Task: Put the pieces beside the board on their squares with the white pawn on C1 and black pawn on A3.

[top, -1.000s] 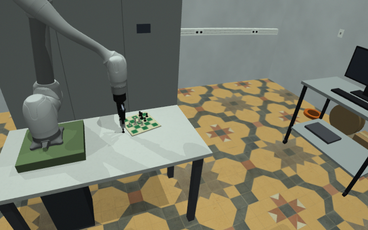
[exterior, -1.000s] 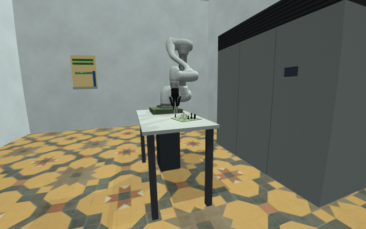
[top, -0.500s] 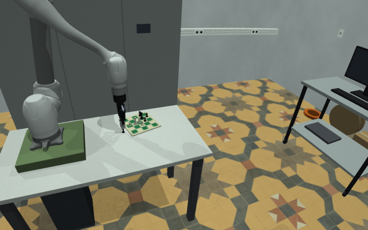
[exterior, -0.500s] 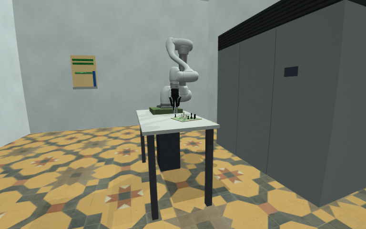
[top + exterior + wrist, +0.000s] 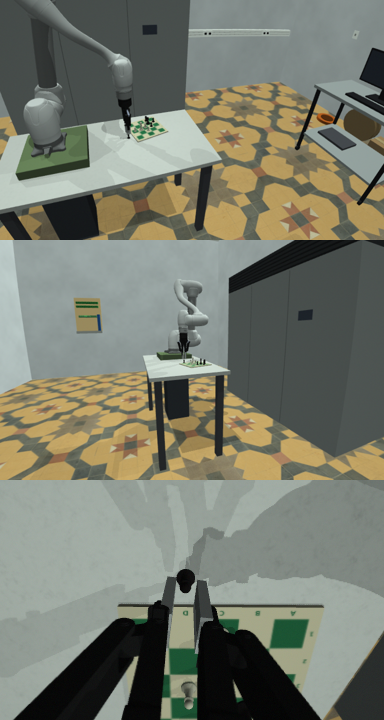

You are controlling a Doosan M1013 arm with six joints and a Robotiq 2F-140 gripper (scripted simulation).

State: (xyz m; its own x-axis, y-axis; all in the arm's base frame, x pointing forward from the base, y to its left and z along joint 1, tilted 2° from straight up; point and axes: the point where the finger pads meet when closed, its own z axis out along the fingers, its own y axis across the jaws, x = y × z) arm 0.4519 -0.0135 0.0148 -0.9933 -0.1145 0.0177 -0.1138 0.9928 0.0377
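Now: the chessboard 130 mm ahead of my hand, 70 mm to the left of it and 70 mm below it.
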